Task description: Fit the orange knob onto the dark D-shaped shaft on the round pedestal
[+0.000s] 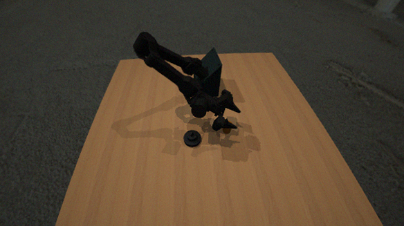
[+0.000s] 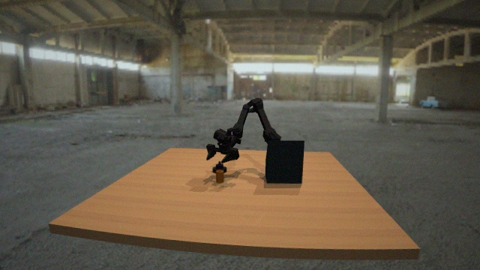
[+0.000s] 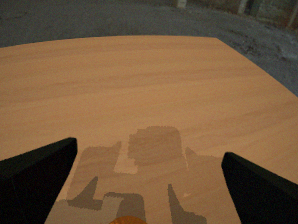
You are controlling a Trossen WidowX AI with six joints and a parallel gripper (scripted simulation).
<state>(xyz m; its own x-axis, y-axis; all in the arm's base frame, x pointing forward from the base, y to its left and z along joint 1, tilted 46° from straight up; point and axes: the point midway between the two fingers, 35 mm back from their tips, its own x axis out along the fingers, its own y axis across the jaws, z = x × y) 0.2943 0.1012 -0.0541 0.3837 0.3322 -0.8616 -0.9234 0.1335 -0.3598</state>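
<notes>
The orange knob lies 20 mm behind my gripper tip, 30 mm to the right of it and 90 mm below it. The rest, counted from my gripper tip: dark round pedestal 20 mm ahead, 210 mm to the right, 90 mm below.
</notes>
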